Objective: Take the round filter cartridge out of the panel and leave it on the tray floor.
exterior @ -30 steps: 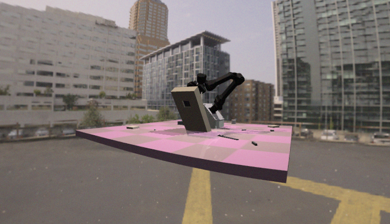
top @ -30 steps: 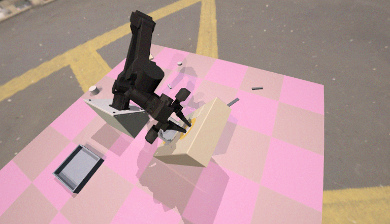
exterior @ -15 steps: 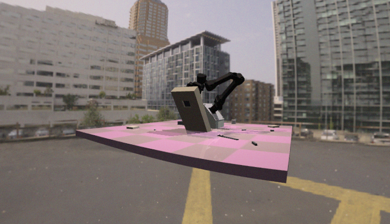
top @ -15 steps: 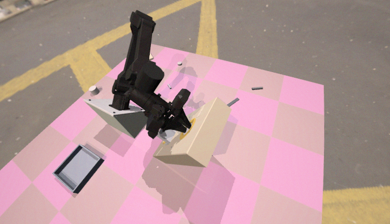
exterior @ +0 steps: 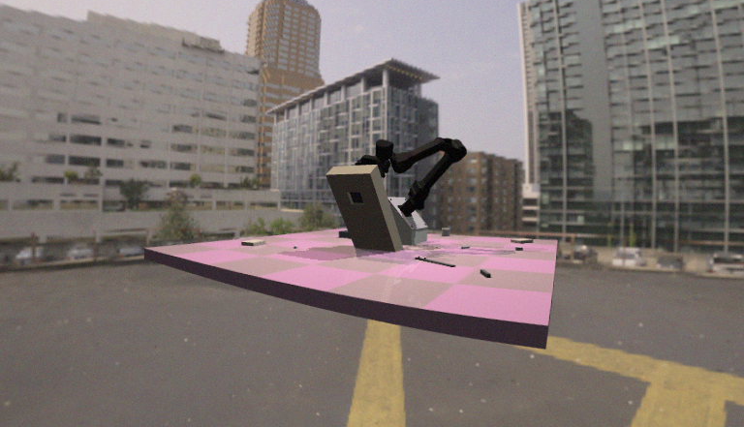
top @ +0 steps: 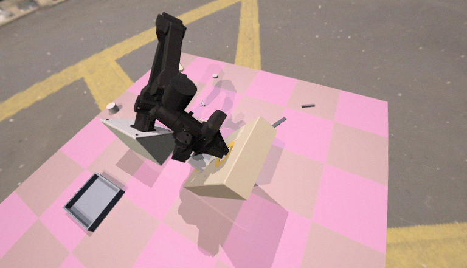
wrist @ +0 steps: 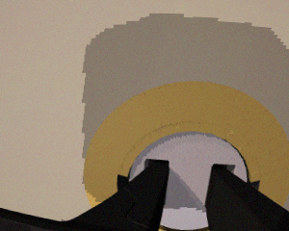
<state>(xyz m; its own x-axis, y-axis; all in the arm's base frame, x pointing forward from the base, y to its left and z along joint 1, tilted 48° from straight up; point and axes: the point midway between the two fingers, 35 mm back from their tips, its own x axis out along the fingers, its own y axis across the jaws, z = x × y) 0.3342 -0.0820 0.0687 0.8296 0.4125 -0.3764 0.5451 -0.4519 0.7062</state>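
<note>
Right now my gripper tip is 40 mm past the beige service panel and 80 mm above it. From my gripper tip the other things lie so: grey tray (440 mm behind, 280 mm to the right, 210 mm below); then round filter cartridge (10 mm ahead, 10 mm below).
</note>
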